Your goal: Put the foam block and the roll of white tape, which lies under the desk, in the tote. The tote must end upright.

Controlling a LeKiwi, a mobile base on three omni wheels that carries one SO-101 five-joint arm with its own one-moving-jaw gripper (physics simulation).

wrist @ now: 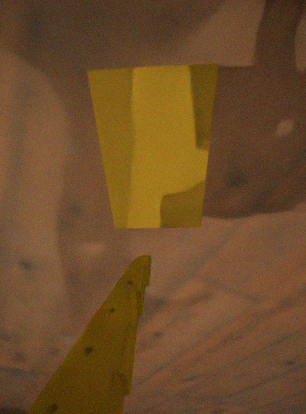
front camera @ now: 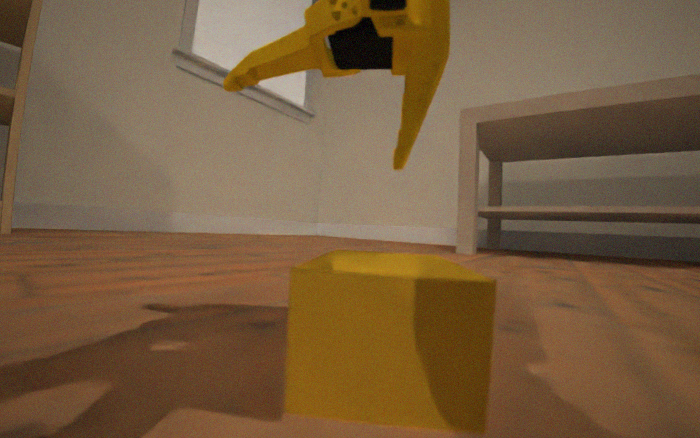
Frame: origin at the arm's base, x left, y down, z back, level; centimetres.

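Seen in the pictures: hand at its tool point: (wrist: 150,266) (front camera: 393,160).
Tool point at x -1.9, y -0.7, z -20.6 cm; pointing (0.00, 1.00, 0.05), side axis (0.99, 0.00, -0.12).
Offsets run from my tool point to a thing's top centre. "*": to the spot under its first point.
The yellow foam block @(dx +0.4, dy +5.1, dz +2.7 cm) (front camera: 361,340) (wrist: 160,145) sits on the wooden floor close in front of the front camera. In the wrist view it lies past the tip of the one notched jaw that shows. My gripper (front camera: 314,126) is open and empty, with its jaws spread wide above the block and apart from it. The moving jaw is out of the picture in the wrist view. The roll of white tape and the tote do not show in either view.
A pale wooden table-like unit with a low shelf @(* dx -32.0, dy -12.7, dz -71.3 cm) (front camera: 467,180) stands at the right, near the back wall. A tall wooden shelf unit (front camera: 15,139) shows at the left edge. A window @(* dx +68.1, dy -98.6, dz -133.0 cm) (front camera: 242,36) is in the left wall. Arm shadows fall on the floor around the block.
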